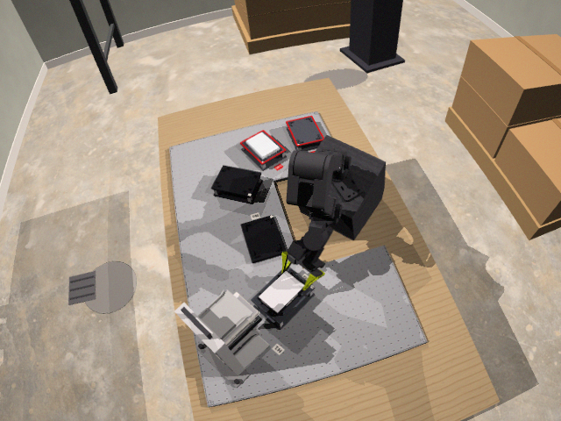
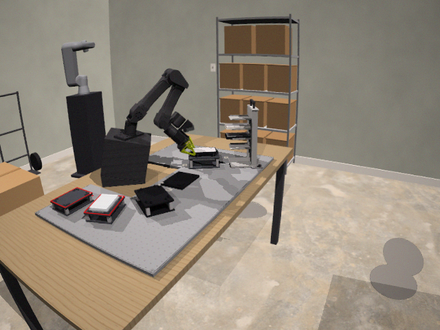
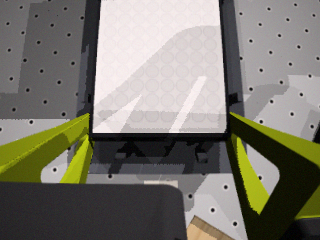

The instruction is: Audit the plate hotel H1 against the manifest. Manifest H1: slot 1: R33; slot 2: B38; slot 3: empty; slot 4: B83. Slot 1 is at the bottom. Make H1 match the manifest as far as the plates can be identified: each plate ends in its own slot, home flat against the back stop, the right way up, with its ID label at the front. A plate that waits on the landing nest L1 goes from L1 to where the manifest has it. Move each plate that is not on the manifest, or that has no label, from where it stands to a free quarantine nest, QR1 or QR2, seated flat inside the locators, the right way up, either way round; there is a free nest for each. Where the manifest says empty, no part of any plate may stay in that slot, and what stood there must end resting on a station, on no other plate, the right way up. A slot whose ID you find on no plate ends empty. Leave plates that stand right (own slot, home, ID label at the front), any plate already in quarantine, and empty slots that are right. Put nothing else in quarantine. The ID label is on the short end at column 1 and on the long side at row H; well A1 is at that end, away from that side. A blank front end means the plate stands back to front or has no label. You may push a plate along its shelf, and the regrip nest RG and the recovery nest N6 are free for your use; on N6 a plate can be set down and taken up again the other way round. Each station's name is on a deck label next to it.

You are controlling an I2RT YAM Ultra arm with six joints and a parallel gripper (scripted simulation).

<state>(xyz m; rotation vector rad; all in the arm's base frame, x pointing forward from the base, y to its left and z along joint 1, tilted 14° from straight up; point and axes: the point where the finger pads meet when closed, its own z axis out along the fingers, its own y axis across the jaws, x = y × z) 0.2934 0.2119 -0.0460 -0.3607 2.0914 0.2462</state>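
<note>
My hand is 5 cm short of the regrip nest, 2 cm to the right of it and 2 cm above it. The rest, counted from my hand: RG deck label (8 cm below, 5 cm behind, 2 cm to the right); H1 deck label (16 cm to the left, 14 cm ahead, 8 cm below); dark well plate (22 cm ahead, 8 cm to the left, 8 cm above).
</note>
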